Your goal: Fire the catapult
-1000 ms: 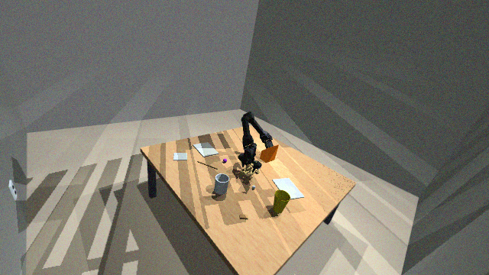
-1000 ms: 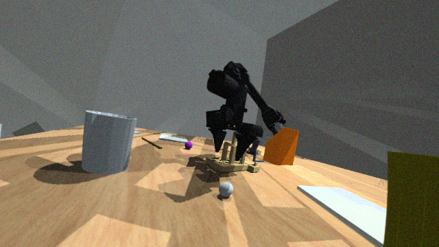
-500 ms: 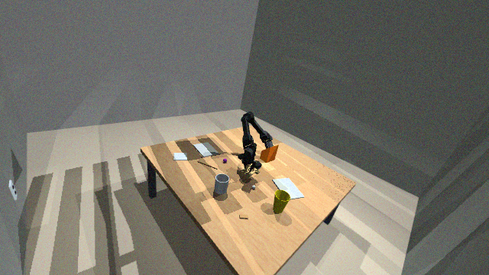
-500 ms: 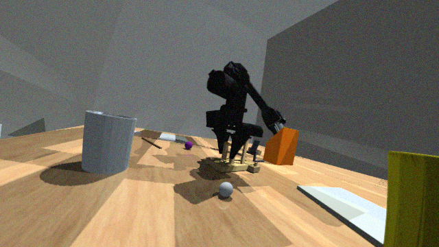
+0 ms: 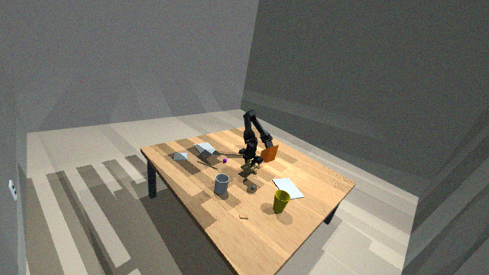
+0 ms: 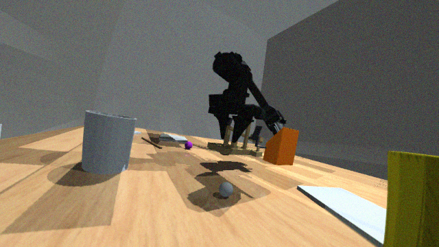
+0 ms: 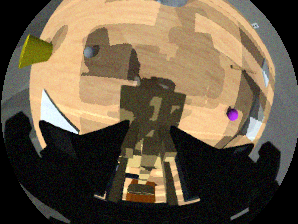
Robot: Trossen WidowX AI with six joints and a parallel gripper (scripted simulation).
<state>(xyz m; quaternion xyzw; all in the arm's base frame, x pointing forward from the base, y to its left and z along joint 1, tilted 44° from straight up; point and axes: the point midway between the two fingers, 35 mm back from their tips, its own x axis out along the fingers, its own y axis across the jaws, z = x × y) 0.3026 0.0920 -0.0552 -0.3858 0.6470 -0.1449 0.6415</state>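
Right now the frame is 4 cm behind my gripper tip, 1 cm to the right of it and 5 cm above it. The rest, counted from my gripper tip: purple ball: 9 cm ahead, 20 cm to the right, 6 cm below; then wooden catapult: 7 cm behind, 1 cm to the right, 2 cm above; then white ball: 5 cm ahead, 16 cm to the left, 7 cm below.
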